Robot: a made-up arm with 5 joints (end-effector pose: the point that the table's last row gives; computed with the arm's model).
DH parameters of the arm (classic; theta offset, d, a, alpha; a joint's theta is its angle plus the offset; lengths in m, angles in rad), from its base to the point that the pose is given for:
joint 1: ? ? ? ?
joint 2: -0.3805 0 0.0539 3.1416
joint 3: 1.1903 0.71 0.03 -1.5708
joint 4: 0 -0.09 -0.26 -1.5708
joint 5: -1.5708 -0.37 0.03 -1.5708
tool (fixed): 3.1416 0.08 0 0
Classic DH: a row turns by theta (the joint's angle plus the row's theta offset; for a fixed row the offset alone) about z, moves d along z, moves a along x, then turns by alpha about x.
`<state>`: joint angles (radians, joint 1 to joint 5).
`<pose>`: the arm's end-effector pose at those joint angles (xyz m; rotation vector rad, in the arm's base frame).
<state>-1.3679 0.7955 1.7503 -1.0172 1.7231</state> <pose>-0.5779 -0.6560 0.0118 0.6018 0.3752 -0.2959</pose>
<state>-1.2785 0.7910 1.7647 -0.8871 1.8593</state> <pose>-0.5615 -0.7256 0.0188 0.5857 0.5598 -0.3025</pose>
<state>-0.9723 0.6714 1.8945 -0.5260 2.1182</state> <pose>-0.4425 -0.9333 0.1436 0.3578 0.7923 -0.3696</pose>
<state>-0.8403 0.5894 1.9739 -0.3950 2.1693</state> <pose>-0.3763 -0.9942 0.2201 0.2402 0.7409 -0.4011</pose>
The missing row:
joint 1: 0 0.13 0.04 -1.5708
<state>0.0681 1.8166 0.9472 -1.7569 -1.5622</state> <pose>-0.1358 -0.3673 -0.1116 0.6306 -0.4762 -1.6086</pose>
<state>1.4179 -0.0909 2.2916 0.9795 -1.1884</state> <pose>1.1099 -0.2200 0.0173 0.8204 -2.7993 -0.9965</pose>
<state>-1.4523 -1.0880 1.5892 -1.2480 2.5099</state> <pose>-0.5222 -0.1513 0.6299 -0.8942 0.6000 -0.6619</pose>
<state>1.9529 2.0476 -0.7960 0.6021 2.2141</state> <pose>1.1387 0.3197 0.0206 1.4737 -0.1778 1.4327</pose>
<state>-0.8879 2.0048 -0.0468 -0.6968 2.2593</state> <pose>-0.8936 -0.1837 0.1227 -1.5883 -1.3875 -0.6290</pose>
